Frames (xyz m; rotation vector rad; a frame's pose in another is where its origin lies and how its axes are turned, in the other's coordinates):
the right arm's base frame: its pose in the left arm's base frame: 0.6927 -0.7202 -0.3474 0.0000 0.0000 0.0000
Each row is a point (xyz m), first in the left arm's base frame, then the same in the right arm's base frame.
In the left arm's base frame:
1: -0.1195 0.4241 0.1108
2: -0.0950 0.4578 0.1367
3: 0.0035 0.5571 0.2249
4: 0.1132 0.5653 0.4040
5: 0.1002 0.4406 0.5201
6: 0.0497 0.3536 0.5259
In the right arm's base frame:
1: -0.8122 1.1443 0.4582
2: -0.7877 1.1780 0.4841
3: -0.6892 1.2773 0.5723
4: -0.5795 1.2855 0.7514
5: -0.5925 1.1608 0.8675
6: -0.6430 1.0738 0.8733

